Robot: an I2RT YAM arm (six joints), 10 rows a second.
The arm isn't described. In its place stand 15 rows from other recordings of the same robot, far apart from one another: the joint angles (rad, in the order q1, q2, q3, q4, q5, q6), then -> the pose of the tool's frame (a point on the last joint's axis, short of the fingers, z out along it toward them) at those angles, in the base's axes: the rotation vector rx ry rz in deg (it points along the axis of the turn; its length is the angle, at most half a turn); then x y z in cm.
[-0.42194, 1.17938, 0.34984, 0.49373, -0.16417, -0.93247] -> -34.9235 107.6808 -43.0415 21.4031 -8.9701 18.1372
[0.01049, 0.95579, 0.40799, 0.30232, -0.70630, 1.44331] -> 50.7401 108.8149 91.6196 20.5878 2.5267 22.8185
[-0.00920, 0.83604, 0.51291, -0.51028, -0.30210, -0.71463] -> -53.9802 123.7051 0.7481 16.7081 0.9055 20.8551
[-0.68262, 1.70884, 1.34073, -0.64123, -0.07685, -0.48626] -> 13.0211 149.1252 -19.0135 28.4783 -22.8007 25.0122
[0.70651, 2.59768, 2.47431, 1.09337, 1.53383, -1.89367] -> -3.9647 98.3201 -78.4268 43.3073 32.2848 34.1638
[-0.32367, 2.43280, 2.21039, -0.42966, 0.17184, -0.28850] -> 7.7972 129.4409 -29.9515 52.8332 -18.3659 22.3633
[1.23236, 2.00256, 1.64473, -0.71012, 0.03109, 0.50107] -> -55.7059 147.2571 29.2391 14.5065 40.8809 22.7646
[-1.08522, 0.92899, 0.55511, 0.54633, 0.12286, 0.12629] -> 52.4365 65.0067 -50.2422 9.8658 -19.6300 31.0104
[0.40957, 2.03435, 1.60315, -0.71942, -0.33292, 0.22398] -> -20.4325 157.9997 35.9947 38.9439 18.1747 20.3467
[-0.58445, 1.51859, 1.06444, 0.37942, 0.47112, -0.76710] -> 13.4355 104.5430 -78.9813 28.9776 -21.1074 31.5685
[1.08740, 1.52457, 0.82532, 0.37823, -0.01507, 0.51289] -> -33.8681 112.3899 61.3619 15.6586 29.9451 23.0865
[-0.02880, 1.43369, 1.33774, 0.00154, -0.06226, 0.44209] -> 19.7697 94.0807 20.8669 34.2502 -0.7651 40.0951
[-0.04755, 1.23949, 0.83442, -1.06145, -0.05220, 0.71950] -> 65.3347 162.5554 7.3321 19.4216 -0.7382 21.2783
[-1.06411, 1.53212, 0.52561, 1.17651, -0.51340, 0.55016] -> 39.4700 71.3542 -3.7082 15.8454 -24.9464 22.0141
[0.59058, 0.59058, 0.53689, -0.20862, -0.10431, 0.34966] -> -17.3845 107.4007 42.8268 12.6055 8.8970 27.8904
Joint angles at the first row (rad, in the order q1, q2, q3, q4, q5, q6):
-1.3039 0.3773 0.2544 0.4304 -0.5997 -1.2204
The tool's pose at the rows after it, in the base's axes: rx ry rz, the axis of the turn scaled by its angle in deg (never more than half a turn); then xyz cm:
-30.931 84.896 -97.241 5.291 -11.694 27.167
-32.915 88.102 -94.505 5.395 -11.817 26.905
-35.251 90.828 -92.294 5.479 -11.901 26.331
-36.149 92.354 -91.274 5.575 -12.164 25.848
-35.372 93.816 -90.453 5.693 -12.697 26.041
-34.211 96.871 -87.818 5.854 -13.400 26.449
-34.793 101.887 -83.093 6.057 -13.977 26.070
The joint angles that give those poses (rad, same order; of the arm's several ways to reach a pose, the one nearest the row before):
-1.3039 0.3976 0.2689 0.4018 -0.6031 -1.2242
-1.3043 0.4034 0.2883 0.3154 -0.6281 -1.2629
-1.3047 0.4070 0.2930 0.2470 -0.6506 -1.3094
-1.3039 0.4245 0.2888 0.2332 -0.6552 -1.3330
-1.3039 0.4646 0.3082 0.2299 -0.6458 -1.3336
-1.3046 0.5176 0.3519 0.1813 -0.6391 -1.3352
-1.3024 0.5653 0.3874 0.0808 -0.6427 -1.3738

